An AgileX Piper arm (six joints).
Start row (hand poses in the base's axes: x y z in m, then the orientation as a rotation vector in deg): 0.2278, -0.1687, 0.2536, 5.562, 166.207, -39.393
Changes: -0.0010, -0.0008, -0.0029, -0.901, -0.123, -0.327; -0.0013, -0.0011, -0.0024, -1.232, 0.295, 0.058; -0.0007, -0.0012, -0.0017, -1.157, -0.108, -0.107; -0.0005, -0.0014, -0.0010, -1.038, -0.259, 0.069; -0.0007, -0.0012, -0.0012, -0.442, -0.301, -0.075; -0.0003, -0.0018, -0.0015, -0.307, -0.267, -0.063; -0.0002, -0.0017, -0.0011, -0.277, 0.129, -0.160; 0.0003, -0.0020, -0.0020, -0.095, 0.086, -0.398
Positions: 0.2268, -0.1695, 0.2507, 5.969, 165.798, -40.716; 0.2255, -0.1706, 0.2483, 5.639, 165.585, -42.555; 0.2248, -0.1718, 0.2466, 5.695, 165.030, -44.205; 0.2243, -0.1732, 0.2456, 5.564, 164.339, -45.606; 0.2236, -0.1744, 0.2444, 5.729, 163.881, -46.166; 0.2233, -0.1762, 0.2429, 5.881, 163.510, -46.540; 0.2231, -0.1779, 0.2418, 6.026, 163.538, -47.000; 0.2234, -0.1799, 0.2398, 6.553, 163.647, -47.236
